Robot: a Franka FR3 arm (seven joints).
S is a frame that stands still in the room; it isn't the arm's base.
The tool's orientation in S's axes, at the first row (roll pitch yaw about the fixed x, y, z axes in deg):
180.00, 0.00, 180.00
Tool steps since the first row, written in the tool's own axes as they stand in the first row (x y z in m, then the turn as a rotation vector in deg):
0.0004, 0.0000, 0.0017, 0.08, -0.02, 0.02
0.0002, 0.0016, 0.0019, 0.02, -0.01, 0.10
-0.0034, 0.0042, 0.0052, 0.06, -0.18, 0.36
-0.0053, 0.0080, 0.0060, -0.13, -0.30, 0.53
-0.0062, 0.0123, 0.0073, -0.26, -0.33, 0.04
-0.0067, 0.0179, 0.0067, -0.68, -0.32, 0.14
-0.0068, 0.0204, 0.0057, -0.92, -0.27, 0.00
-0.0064, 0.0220, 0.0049, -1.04, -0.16, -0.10
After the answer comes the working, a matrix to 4 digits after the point.
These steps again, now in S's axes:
-0.0004, 0.0000, -0.0017, -0.08, -0.02, -0.02
-0.0002, 0.0016, -0.0019, -0.02, -0.01, -0.10
0.0034, 0.0042, -0.0052, -0.06, -0.18, -0.36
0.0053, 0.0080, -0.0060, 0.13, -0.30, -0.53
0.0062, 0.0123, -0.0073, 0.26, -0.33, -0.04
0.0067, 0.0179, -0.0067, 0.68, -0.32, -0.14
0.0068, 0.0204, -0.0057, 0.92, -0.27, 0.00
0.0064, 0.0220, -0.0049, 1.04, -0.16, 0.10

The tool's axes in the first row as the columns of a matrix, in S's axes (rounded; the answer above uses it unrounded):
-1.0000, 0.0000, 0.0000
0.0000, 1.0000, 0.0000
0.0000, 0.0000, -1.0000

